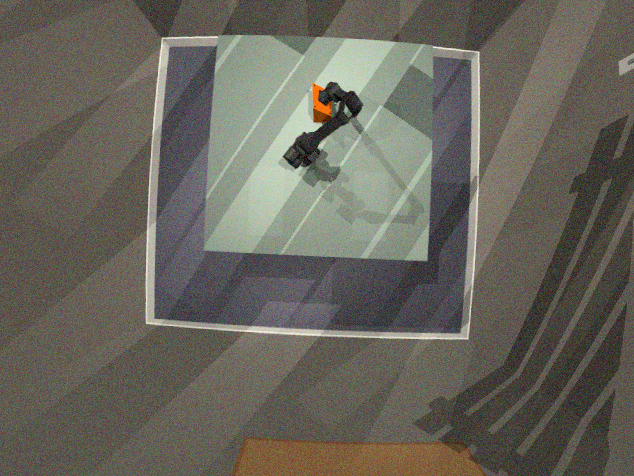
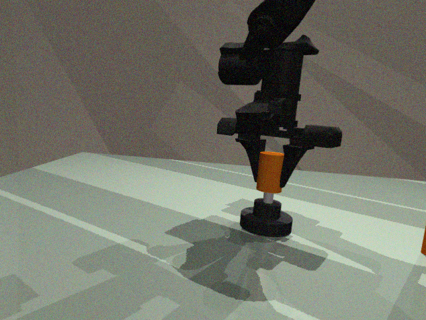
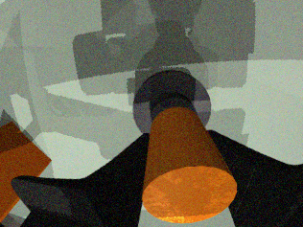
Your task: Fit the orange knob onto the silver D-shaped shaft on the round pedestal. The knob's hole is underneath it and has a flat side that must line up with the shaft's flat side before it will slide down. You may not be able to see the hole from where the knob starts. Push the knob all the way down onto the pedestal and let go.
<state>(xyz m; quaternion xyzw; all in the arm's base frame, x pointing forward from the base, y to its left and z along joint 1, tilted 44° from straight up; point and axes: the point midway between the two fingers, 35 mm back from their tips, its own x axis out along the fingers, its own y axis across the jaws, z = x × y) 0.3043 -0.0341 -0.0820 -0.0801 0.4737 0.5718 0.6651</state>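
Now: the orange knob 30 mm above my gripper tip. From my gripper tip the other things lie so: round pedestal: 40 mm below.
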